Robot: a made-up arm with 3 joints. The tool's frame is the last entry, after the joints.
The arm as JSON. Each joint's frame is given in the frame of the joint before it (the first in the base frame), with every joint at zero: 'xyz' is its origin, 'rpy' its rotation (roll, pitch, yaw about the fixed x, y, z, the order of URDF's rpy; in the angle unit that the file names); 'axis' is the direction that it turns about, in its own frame. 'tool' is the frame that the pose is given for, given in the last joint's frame.
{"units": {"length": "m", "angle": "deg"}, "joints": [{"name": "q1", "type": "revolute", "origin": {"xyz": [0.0, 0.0, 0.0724], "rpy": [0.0, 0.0, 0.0]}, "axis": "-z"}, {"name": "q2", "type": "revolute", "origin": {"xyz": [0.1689, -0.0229, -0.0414], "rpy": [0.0, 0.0, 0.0]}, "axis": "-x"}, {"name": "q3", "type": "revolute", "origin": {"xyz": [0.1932, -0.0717, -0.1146], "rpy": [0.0, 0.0, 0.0]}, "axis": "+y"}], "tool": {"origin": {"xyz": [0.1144, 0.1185, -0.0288], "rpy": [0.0, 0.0, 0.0]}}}
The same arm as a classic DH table. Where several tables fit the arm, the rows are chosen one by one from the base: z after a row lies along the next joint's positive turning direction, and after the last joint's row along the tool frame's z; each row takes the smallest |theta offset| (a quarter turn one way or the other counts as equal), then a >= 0, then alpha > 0; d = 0 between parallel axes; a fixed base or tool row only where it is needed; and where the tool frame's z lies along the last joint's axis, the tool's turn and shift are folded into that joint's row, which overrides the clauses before.
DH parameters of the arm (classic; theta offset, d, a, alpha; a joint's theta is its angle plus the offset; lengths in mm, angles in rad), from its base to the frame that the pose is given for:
base (fixed): 0 0 0 3.1416
q1: 1.5708 -31 22.9 -1.5708
q2: -1.5708 -362.1 114.6 1.5708
q3: -1.5708 46.8 114.4 1.5708
tool (fixed): 0 -28.8 0 0

